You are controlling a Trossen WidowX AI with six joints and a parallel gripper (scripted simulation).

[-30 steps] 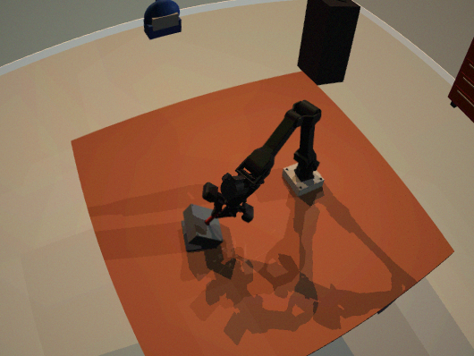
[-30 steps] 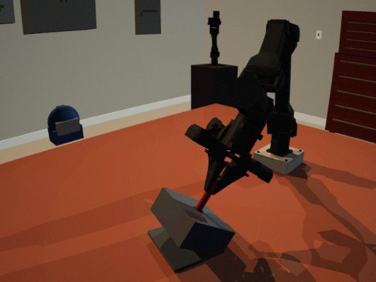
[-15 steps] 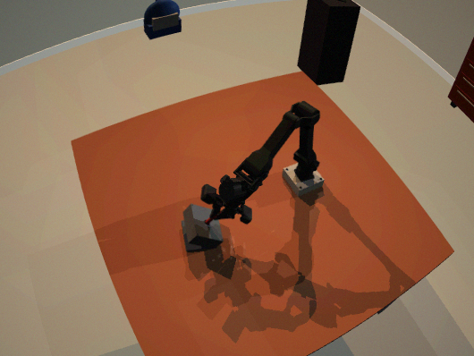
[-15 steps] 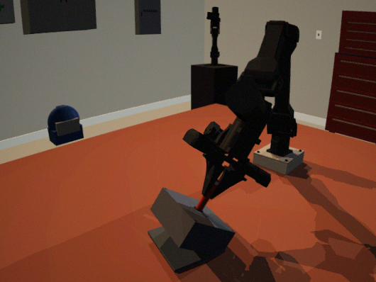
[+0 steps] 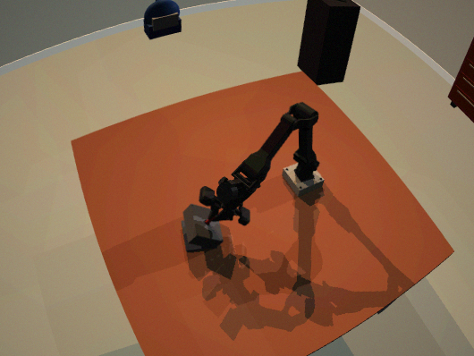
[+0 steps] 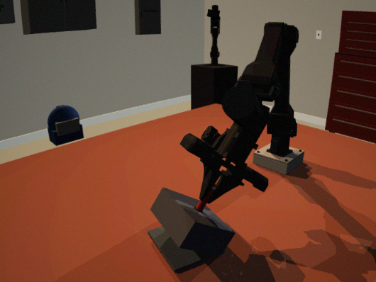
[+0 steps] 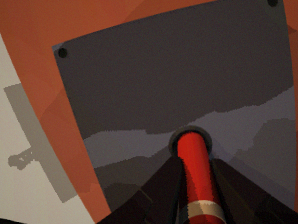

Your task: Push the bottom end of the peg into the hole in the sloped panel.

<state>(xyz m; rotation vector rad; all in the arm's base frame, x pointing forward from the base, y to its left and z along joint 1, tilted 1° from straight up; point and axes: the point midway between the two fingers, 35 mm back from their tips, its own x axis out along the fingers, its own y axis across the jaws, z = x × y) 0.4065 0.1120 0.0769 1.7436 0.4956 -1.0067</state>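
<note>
My gripper tip is 1 cm past the dark red round peg and 1 cm below it. Also, from my gripper tip: grey sloped panel 3 cm ahead, 4 cm below.
</note>
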